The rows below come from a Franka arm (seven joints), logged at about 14 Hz.
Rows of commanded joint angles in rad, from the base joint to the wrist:
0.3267 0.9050 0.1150 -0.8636 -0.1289 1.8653 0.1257
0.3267 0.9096 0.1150 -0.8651 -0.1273 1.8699 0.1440
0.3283 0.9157 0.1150 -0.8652 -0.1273 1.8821 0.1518
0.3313 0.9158 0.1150 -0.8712 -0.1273 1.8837 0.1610
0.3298 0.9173 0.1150 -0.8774 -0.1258 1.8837 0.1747
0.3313 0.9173 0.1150 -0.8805 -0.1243 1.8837 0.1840
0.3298 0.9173 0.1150 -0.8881 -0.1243 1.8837 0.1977
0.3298 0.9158 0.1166 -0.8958 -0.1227 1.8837 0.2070
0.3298 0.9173 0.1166 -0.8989 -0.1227 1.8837 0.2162
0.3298 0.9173 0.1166 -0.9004 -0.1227 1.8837 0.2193
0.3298 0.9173 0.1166 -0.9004 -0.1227 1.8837 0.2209
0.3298 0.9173 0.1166 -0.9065 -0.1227 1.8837 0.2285
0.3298 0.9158 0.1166 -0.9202 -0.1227 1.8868 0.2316
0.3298 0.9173 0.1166 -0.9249 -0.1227 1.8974 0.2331
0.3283 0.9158 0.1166 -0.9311 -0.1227 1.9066 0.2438
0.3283 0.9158 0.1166 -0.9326 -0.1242 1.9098 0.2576
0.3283 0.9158 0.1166 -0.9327 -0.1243 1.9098 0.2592
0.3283 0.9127 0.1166 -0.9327 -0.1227 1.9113 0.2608
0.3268 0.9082 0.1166 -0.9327 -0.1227 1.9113 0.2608
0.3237 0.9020 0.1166 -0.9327 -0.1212 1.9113 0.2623
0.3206 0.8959 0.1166 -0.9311 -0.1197 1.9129 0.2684
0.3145 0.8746 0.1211 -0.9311 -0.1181 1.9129 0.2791
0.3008 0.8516 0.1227 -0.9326 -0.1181 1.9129 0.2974
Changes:
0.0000 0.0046 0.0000 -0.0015 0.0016 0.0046 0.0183
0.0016 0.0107 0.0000 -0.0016 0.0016 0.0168 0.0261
0.0046 0.0108 0.0000 -0.0076 0.0016 0.0184 0.0353
0.0031 0.0123 0.0000 -0.0138 0.0031 0.0184 0.0490
0.0046 0.0123 0.0000 -0.0169 0.0046 0.0184 0.0583
0.0031 0.0123 0.0000 -0.0245 0.0046 0.0184 0.0720
0.0031 0.0108 0.0016 -0.0322 0.0062 0.0184 0.0813
0.0031 0.0123 0.0016 -0.0353 0.0062 0.0184 0.0905
0.0031 0.0123 0.0016 -0.0368 0.0062 0.0184 0.0936
0.0031 0.0123 0.0016 -0.0368 0.0062 0.0184 0.0952
0.0031 0.0123 0.0016 -0.0429 0.0062 0.0184 0.1028
0.0031 0.0108 0.0016 -0.0566 0.0062 0.0215 0.1059
0.0031 0.0123 0.0016 -0.0613 0.0062 0.0321 0.1074
0.0016 0.0108 0.0016 -0.0675 0.0062 0.0413 0.1181
0.0016 0.0108 0.0016 -0.0690 0.0047 0.0445 0.1319
0.0016 0.0108 0.0016 -0.0691 0.0046 0.0445 0.1335
0.0016 0.0077 0.0016 -0.0691 0.0062 0.0460 0.1351
0.0001 0.0032 0.0016 -0.0691 0.0062 0.0460 0.1351
-0.0030 -0.0030 0.0016 -0.0691 0.0077 0.0460 0.1366
-0.0061 -0.0091 0.0016 -0.0675 0.0092 0.0476 0.1427
-0.0122 -0.0304 0.0061 -0.0675 0.0108 0.0476 0.1534
-0.0259 -0.0534 0.0077 -0.0690 0.0108 0.0476 0.1717

